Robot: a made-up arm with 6 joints.
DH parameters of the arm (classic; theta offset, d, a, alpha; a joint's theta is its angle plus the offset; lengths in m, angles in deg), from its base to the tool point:
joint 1: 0 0.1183 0 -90
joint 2: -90 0 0.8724 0
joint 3: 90 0.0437 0 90
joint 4: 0 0.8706 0 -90
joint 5: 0 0 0 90
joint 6: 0 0.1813 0 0
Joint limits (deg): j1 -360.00..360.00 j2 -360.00..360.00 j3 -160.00..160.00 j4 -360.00..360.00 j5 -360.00..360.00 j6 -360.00..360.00
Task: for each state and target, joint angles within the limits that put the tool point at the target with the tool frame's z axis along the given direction. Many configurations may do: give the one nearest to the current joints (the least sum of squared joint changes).
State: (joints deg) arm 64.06 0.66 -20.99 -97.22 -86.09 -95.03
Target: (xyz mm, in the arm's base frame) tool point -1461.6 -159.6 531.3 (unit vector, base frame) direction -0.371 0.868 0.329
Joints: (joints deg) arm 14.56 -43.79 -64.73 -110.91 -88.33 -95.03
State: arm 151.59 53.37 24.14 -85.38 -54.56 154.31
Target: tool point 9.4 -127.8 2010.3 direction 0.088 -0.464 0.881
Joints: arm 163.41 6.16 -12.75 -74.76 -25.79 154.31
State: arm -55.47 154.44 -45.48 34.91 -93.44 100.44
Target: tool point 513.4 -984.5 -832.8 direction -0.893 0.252 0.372
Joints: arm -58.79 153.13 -47.10 74.95 -139.02 100.44
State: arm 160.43 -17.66 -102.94 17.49 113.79 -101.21
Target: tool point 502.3 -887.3 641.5 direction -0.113 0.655 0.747
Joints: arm 119.67 -24.56 -93.21 -31.44 154.32 -101.21
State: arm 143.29 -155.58 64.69 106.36 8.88 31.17
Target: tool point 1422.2 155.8 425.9 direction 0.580 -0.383 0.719
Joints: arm 191.58 -121.78 78.77 75.07 30.58 31.17
